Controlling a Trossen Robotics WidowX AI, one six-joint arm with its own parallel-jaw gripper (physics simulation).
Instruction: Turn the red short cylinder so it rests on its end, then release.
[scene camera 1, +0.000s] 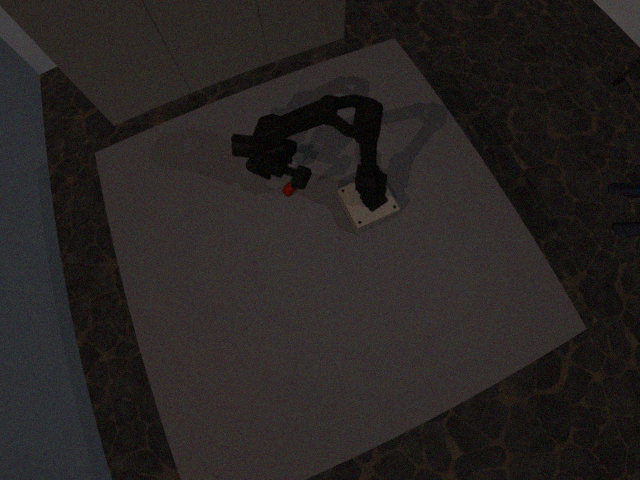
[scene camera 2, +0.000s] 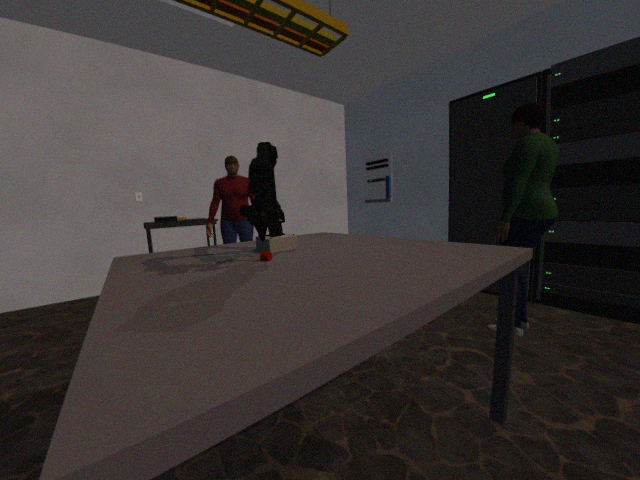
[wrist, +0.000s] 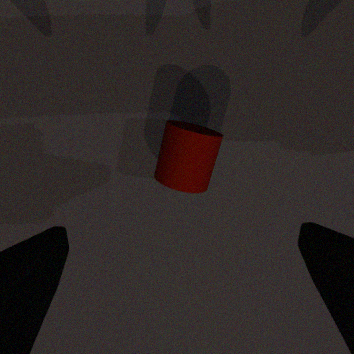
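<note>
The red short cylinder lies on its side on the table. In the wrist view its curved side faces the camera, and a dark end face shows at its upper edge. My gripper is open with nothing between its fingers. In the wrist view the two black fingertips stand wide apart at the lower left and lower right, and the cylinder shows above the gap, apart from both. In scene camera 1 the gripper is close beside the cylinder and partly over its surroundings. In scene camera 2 the fingers are too dark to make out.
The pale base block under the arm stands right of the cylinder in scene camera 1. The table carries both. Shadows of the arm fall around the cylinder. Two people stand beyond the table.
</note>
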